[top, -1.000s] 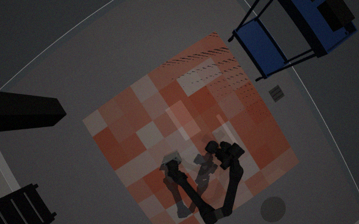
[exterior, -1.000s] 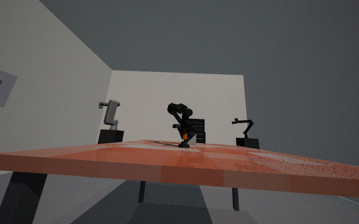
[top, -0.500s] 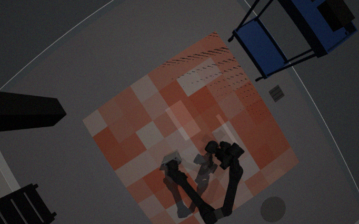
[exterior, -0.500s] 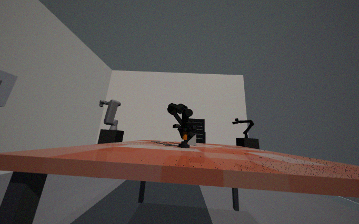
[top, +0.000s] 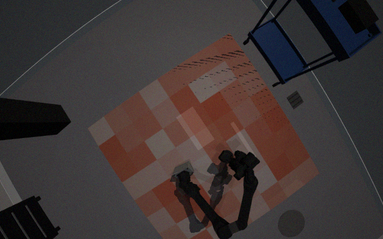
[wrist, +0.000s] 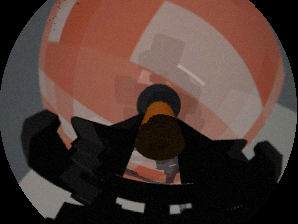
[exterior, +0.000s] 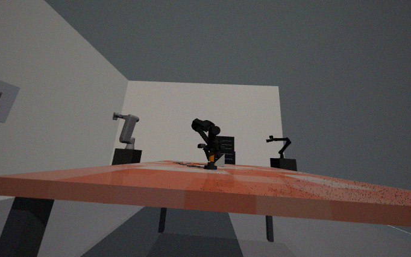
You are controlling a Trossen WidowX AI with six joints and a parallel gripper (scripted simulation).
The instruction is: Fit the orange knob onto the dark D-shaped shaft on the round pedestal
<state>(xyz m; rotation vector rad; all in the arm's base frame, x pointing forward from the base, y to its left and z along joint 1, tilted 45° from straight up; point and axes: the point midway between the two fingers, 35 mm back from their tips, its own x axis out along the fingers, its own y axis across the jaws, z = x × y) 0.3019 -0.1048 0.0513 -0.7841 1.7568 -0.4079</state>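
The dark round pedestal is 30 mm below my gripper tip. Also, from my gripper tip: orange knob: 20 mm above.
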